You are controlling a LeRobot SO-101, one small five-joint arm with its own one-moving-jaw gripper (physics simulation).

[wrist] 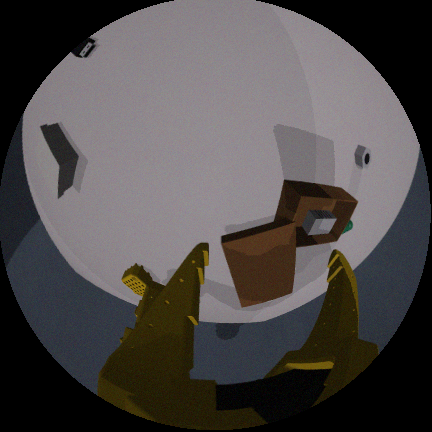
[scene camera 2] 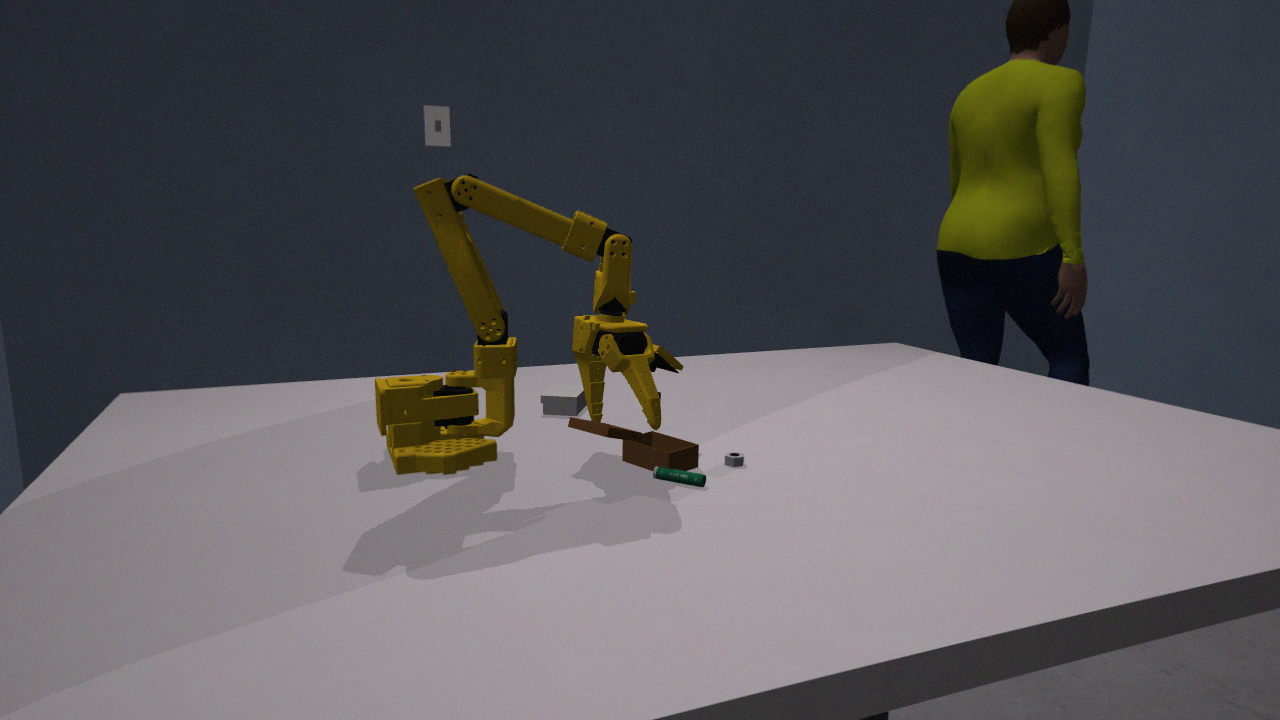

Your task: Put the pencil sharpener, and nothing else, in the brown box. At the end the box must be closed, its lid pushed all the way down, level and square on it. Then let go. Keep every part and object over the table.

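Places are measured from the arm's base along level axes (x ahead, y left, z up), in centimetres.
Pixels of known places: end effector, tool point: (wrist: 208,250) (scene camera 2: 598,419); arm's base, origin of the base link: (wrist: 159,279) (scene camera 2: 461,453).
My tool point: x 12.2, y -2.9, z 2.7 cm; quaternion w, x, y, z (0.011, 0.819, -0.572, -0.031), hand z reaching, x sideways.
For each thing: its top centre in the pictures, then the offset to it from my tool point.
- brown box, middle of its top: (wrist: 324,224) (scene camera 2: 660,441) dx +3.5, dy -6.4, dz -0.7 cm
- grey pencil sharpener, middle of its top: (wrist: 322,226) dx +3.0, dy -7.7, dz -1.6 cm
- green battery-like cylinder, middle of its top: (scene camera 2: 679,470) (wrist: 338,234) dx +3.0, dy -11.3, dz -1.7 cm
- grey hex nut, middle of its top: (scene camera 2: 734,454) (wrist: 366,158) dx +9.7, dy -8.7, dz -1.9 cm
- grey angled bracket, middle of its top: (scene camera 2: 566,391) (wrist: 45,161) dx +1.6, dy +15.2, dz -0.7 cm
The brown box (scene camera 2: 646,453) (wrist: 288,204) is open, with its opening up. Its lid (scene camera 2: 595,428) (wrist: 267,272) is joined at one edge and stands out from the box towards the arm's base, slanting up a little. The grey pencil sharpener (wrist: 321,223) lies inside the box in the wrist view; the box walls hide it in the scene view. My gripper (scene camera 2: 626,424) (wrist: 270,248) is open and empty, with its jaws apart above the lid and the hinge side of the box.
A green battery-like cylinder (scene camera 2: 679,476) (wrist: 348,226) lies close beside the box. A grey hex nut (scene camera 2: 733,460) (wrist: 362,157) lies farther out. A grey angled bracket (scene camera 2: 561,404) (wrist: 69,159) stands behind, towards the base side. A small black plug-like object (wrist: 86,48) lies far off.
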